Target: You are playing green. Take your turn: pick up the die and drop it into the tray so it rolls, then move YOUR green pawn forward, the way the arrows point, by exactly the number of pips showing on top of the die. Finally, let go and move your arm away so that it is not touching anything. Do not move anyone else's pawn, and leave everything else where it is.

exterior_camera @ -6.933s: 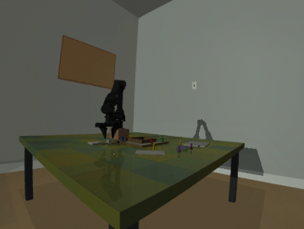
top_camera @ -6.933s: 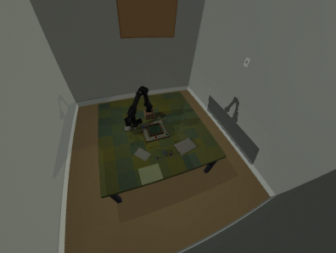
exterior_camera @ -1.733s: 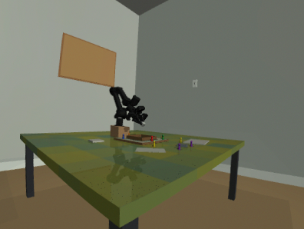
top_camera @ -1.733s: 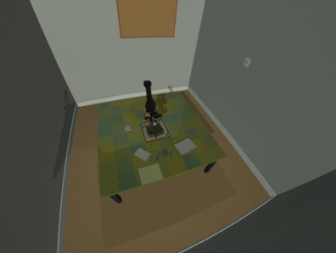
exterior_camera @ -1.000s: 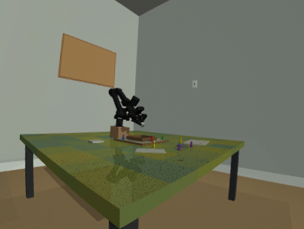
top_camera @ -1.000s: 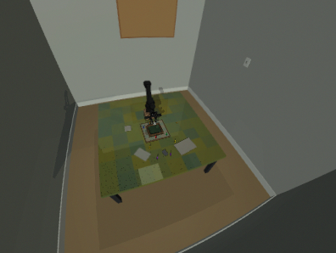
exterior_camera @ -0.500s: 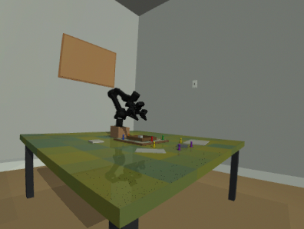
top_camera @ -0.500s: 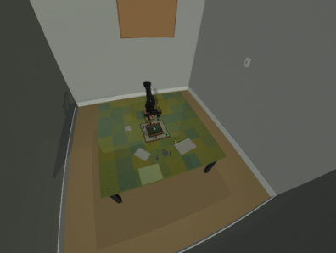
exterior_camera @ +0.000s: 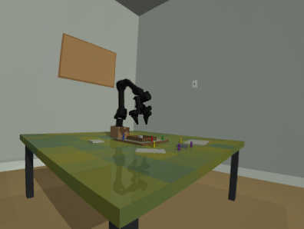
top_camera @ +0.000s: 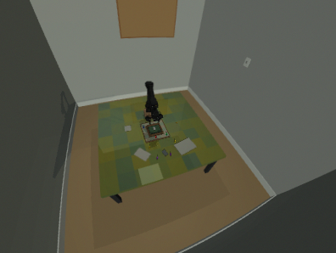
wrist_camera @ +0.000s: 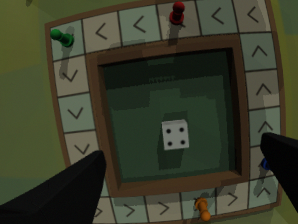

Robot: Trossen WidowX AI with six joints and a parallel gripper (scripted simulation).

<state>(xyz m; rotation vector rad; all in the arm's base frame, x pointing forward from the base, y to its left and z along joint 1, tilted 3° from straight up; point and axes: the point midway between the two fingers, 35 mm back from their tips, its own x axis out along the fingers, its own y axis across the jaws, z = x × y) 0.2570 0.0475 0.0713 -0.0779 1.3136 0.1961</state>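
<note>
Right now my gripper tip is 8 cm short of the green pawn, 13 cm to the right of it and 9 cm above it. Also, from my gripper tip: orange pawn (10 cm behind, 5 cm to the right, 9 cm below); then white die (1 cm behind, 9 cm below); then tray (11 cm below).
</note>
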